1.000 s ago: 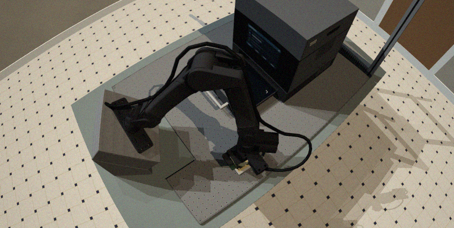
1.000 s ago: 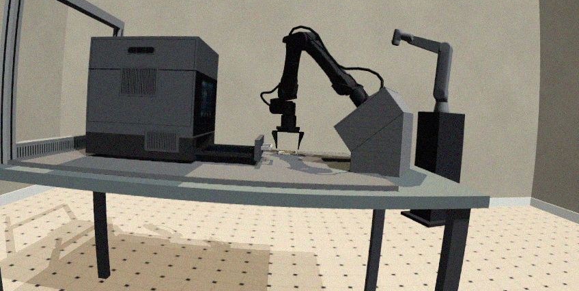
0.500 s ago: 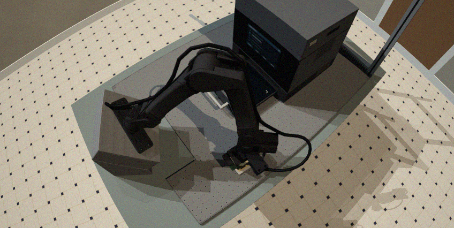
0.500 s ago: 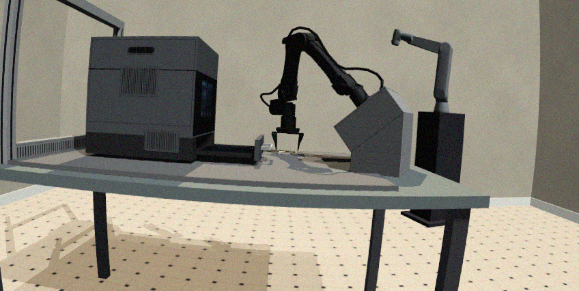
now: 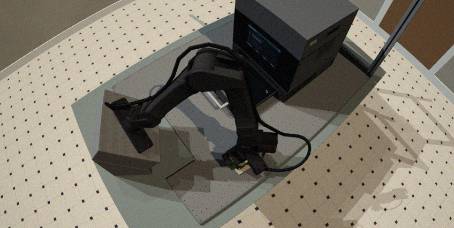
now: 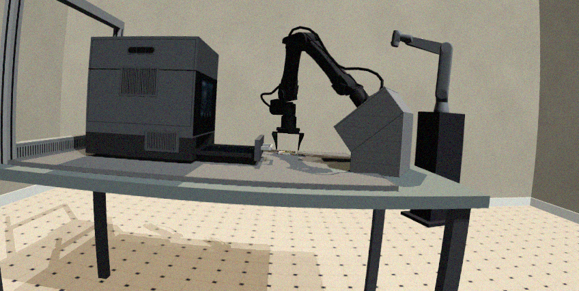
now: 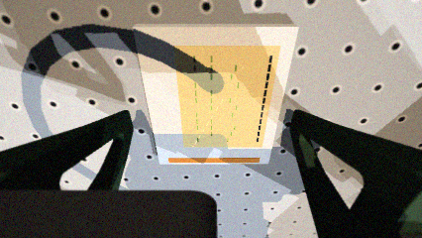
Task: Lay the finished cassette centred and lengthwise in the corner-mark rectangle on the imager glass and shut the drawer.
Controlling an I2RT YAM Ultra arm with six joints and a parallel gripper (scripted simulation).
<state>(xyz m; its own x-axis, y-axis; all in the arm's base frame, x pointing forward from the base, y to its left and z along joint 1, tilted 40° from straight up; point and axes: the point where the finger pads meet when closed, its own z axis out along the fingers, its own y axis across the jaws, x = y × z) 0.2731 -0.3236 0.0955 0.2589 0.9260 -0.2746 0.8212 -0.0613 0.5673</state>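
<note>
The cassette is 20 mm below my hand. The rest, counted from my hand: drawer 280 mm ahead, 200 mm to the left, 20 mm above.
</note>
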